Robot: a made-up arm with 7 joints.
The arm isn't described. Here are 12 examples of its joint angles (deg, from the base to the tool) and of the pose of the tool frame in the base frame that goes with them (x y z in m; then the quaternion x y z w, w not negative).
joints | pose
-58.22 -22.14 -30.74 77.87 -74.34 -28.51 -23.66 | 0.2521 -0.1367 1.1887 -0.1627 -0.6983 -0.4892 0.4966
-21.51 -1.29 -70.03 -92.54 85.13 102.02 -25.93 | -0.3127 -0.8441 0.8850 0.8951 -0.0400 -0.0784 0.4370
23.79 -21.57 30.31 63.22 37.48 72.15 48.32 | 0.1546 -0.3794 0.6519 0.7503 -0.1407 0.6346 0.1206
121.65 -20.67 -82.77 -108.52 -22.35 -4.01 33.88 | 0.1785 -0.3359 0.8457 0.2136 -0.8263 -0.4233 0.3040
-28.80 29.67 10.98 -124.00 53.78 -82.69 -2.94 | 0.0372 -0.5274 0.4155 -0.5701 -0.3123 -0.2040 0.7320
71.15 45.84 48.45 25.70 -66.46 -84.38 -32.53 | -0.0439 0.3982 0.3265 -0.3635 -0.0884 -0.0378 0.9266
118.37 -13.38 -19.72 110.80 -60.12 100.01 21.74 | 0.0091 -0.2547 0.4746 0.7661 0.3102 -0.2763 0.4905
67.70 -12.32 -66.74 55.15 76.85 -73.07 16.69 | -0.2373 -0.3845 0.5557 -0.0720 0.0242 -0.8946 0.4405
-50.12 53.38 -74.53 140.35 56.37 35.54 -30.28 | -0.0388 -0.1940 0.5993 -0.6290 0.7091 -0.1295 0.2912
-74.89 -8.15 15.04 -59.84 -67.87 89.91 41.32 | 0.1890 -0.5537 0.6754 0.3122 -0.2842 -0.4008 0.8131
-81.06 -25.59 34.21 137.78 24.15 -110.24 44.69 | -0.3313 -0.2009 0.4024 -0.8652 0.0665 -0.3598 0.3430
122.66 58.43 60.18 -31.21 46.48 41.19 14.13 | -0.5342 -0.3288 0.6370 0.7742 0.2811 -0.5545 0.1185
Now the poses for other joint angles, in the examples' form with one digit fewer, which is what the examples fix.
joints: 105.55 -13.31 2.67 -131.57 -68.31 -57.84 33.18
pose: -0.004 -0.738 1.138 -0.045 0.364 0.924 0.104
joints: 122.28 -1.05 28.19 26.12 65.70 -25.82 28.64
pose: -0.341 -0.366 0.599 0.451 0.097 -0.770 0.441
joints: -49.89 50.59 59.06 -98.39 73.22 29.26 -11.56
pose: -0.038 -0.570 0.644 0.501 -0.471 0.484 0.542
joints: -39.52 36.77 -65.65 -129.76 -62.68 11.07 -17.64
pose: -0.394 -0.713 1.034 0.568 -0.728 -0.385 0.010
